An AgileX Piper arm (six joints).
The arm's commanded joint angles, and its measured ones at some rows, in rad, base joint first. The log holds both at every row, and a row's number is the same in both.
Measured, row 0:
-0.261, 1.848, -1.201, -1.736, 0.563, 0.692
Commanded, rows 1 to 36:
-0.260, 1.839, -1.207, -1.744, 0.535, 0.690
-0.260, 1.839, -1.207, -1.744, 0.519, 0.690
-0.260, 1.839, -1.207, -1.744, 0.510, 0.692
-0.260, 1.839, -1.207, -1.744, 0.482, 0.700
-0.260, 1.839, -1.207, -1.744, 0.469, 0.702
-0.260, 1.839, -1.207, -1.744, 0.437, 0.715
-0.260, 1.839, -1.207, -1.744, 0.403, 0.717
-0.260, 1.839, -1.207, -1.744, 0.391, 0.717
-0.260, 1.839, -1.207, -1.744, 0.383, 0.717
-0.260, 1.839, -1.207, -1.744, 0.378, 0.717
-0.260, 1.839, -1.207, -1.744, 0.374, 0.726
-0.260, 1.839, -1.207, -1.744, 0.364, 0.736
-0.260, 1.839, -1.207, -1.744, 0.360, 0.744
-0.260, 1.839, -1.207, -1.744, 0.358, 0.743
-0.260, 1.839, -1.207, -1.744, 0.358, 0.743
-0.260, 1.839, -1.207, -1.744, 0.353, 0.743
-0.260, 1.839, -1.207, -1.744, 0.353, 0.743
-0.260, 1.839, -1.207, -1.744, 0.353, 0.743
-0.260, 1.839, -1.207, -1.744, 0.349, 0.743
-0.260, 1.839, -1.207, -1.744, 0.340, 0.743
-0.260, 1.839, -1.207, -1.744, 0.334, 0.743
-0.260, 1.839, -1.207, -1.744, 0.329, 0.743
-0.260, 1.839, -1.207, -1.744, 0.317, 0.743
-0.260, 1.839, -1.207, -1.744, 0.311, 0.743
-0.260, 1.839, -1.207, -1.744, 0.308, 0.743
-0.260, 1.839, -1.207, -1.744, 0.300, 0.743
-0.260, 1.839, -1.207, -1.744, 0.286, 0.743
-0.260, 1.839, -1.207, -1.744, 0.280, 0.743
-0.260, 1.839, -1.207, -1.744, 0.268, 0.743
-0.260, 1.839, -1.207, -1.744, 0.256, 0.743
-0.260, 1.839, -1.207, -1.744, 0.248, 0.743
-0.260, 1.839, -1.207, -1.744, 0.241, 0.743
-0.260, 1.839, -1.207, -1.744, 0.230, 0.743
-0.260, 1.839, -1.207, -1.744, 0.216, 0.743
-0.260, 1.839, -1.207, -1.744, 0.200, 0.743
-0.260, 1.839, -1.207, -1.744, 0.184, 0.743
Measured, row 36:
-0.271, 1.848, -1.201, -1.715, 0.304, 0.737
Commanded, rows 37 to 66:
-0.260, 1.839, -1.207, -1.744, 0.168, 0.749
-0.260, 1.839, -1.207, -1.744, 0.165, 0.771
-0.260, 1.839, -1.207, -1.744, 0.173, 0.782
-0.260, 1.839, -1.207, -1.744, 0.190, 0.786
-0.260, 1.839, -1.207, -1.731, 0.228, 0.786
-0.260, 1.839, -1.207, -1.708, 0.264, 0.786
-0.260, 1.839, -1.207, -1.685, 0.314, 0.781
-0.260, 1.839, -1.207, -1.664, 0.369, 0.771
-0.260, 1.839, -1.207, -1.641, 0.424, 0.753
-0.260, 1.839, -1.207, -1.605, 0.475, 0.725
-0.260, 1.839, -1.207, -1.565, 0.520, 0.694
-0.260, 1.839, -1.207, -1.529, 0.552, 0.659
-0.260, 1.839, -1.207, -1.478, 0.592, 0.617
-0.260, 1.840, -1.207, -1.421, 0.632, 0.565
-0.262, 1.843, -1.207, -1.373, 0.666, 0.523
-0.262, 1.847, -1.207, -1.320, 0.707, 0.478
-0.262, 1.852, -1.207, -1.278, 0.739, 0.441
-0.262, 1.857, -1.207, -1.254, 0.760, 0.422
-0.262, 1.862, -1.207, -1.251, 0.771, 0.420
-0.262, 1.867, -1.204, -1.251, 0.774, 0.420
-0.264, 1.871, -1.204, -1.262, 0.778, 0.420
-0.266, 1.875, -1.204, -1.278, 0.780, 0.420
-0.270, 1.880, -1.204, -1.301, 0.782, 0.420
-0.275, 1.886, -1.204, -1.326, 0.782, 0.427
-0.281, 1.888, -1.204, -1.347, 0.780, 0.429
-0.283, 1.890, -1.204, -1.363, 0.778, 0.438
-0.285, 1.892, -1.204, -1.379, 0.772, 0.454
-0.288, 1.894, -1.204, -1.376, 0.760, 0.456
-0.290, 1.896, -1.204, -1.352, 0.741, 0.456
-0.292, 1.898, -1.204, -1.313, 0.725, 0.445
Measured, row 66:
-0.278, 1.888, -1.201, -1.350, 0.768, 0.441
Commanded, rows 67 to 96:
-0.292, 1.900, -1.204, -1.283, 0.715, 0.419
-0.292, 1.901, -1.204, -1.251, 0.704, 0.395
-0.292, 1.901, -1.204, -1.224, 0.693, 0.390
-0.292, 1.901, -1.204, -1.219, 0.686, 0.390
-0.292, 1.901, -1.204, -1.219, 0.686, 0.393
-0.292, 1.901, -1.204, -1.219, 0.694, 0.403
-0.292, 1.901, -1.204, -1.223, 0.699, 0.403
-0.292, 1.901, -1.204, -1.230, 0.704, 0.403
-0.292, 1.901, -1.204, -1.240, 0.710, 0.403
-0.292, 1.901, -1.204, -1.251, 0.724, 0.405
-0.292, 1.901, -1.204, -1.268, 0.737, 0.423
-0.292, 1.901, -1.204, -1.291, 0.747, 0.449
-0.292, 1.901, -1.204, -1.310, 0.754, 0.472
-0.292, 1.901, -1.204, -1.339, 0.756, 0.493
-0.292, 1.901, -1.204, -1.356, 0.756, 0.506
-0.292, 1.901, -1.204, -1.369, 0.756, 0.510
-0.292, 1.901, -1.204, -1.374, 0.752, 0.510
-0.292, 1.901, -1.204, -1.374, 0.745, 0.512
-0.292, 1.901, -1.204, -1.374, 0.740, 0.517
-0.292, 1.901, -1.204, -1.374, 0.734, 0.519
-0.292, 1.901, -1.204, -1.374, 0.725, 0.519
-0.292, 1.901, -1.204, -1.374, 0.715, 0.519
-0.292, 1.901, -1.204, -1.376, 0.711, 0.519
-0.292, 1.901, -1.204, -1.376, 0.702, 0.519
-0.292, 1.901, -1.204, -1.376, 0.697, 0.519
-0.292, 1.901, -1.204, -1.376, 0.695, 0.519
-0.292, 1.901, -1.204, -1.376, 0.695, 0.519
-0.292, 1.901, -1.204, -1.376, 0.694, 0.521
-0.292, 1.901, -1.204, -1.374, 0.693, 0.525
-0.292, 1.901, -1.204, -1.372, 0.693, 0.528
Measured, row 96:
-0.290, 1.899, -1.201, -1.361, 0.708, 0.513
